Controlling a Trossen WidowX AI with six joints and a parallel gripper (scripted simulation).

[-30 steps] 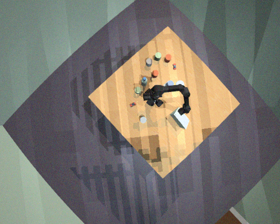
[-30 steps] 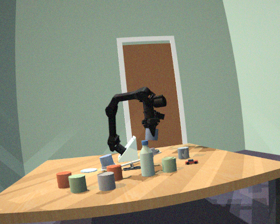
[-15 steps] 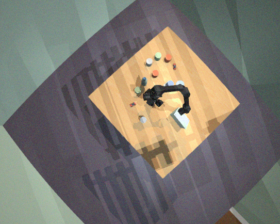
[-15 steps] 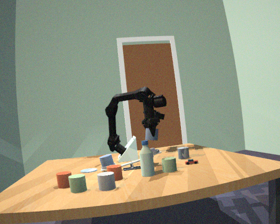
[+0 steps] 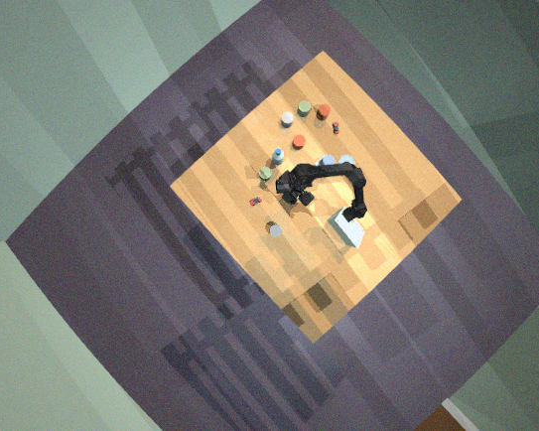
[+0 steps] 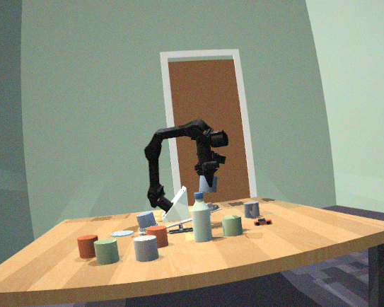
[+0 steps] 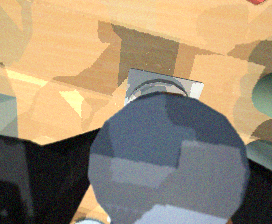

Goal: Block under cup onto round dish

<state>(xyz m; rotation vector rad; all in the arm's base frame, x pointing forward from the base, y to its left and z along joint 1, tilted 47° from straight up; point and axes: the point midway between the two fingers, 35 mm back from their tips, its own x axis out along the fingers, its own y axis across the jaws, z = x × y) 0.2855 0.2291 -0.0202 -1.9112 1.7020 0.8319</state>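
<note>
Right now the small balance is 20 mm ahead of my gripper tip, 130 mm to the right of it and 150 mm below it. Also, from my gripper tip: pale round dish 50 mm behind, 390 mm to the right, 170 mm below; then bottle 210 mm ahead, 60 mm to the right, 60 mm below; then cup 20 mm to the left, 10 mm above.
</note>
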